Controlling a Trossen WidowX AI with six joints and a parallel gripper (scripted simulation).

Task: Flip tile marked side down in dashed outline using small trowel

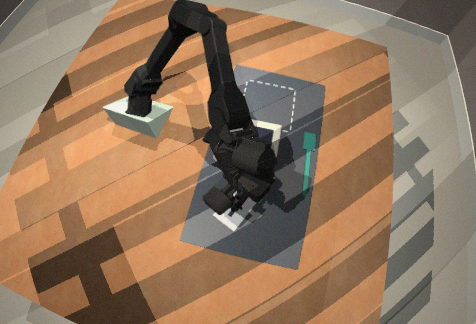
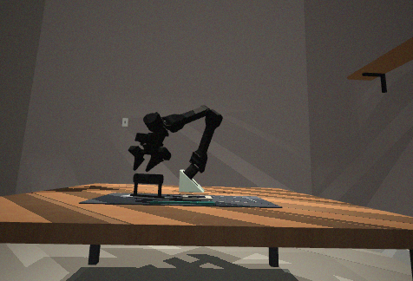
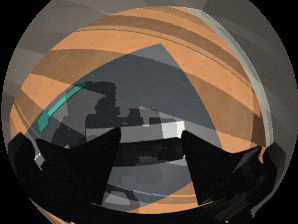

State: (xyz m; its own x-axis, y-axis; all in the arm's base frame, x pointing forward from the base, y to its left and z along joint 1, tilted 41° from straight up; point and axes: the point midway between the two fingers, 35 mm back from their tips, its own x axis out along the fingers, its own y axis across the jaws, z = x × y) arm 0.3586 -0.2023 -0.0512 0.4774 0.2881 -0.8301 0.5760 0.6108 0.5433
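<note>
My gripper tip is now 18 cm to the right of the grey mat, 12 cm above it and 2 cm short of it. Round my gripper tip: teal trowel: 19 cm to the left, 16 cm ahead, 10 cm below; tile: 22 cm to the left, 10 cm below, 1 cm ahead.
</note>
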